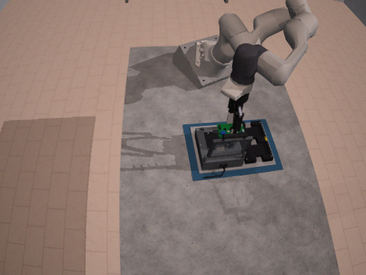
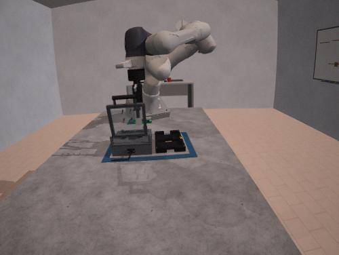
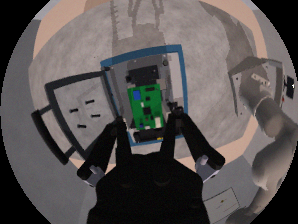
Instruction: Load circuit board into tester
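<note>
The tester bed is 8 cm below my hand and 3 cm to the right of it. Round my hand: green circuit board (2 cm below); then framed clear lid (12 cm ahead, 4 cm to the right, 3 cm above).
</note>
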